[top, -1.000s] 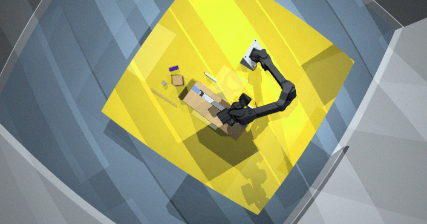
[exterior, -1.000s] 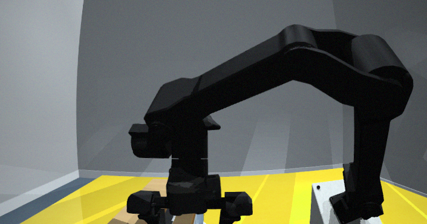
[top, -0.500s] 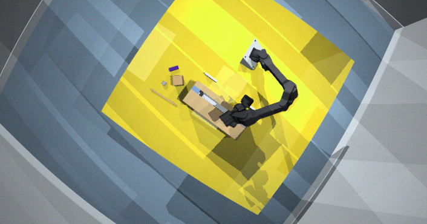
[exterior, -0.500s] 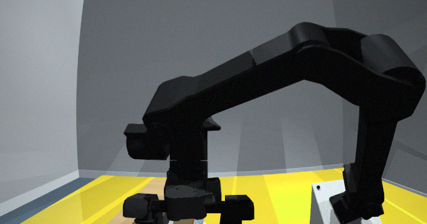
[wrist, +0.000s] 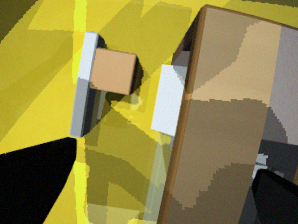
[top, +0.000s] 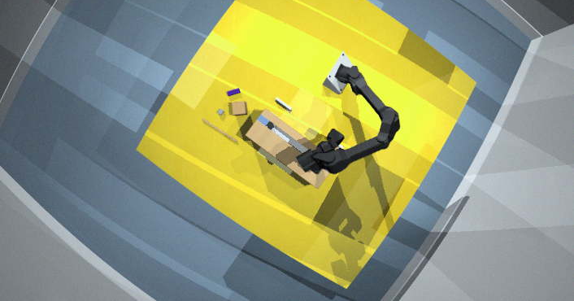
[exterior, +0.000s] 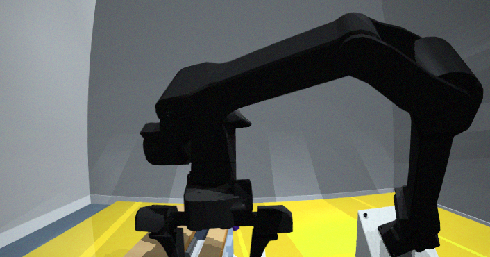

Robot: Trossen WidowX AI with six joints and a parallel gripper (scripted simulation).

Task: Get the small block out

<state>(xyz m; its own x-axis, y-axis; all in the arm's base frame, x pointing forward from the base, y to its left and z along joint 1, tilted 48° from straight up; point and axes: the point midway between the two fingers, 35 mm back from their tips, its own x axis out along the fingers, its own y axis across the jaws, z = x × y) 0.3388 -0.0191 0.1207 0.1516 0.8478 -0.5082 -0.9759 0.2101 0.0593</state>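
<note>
My gripper tip is now 40 mm past the brown block, 50 mm to the right of it and 100 mm above it. From my gripper tip the other things lie so: long tan box: 10 mm ahead, 130 mm to the right, 60 mm below; then tan cube: 10 mm behind, 430 mm to the right, 90 mm below; then thin wooden stick: 120 mm ahead, 480 mm to the right, 120 mm below.
</note>
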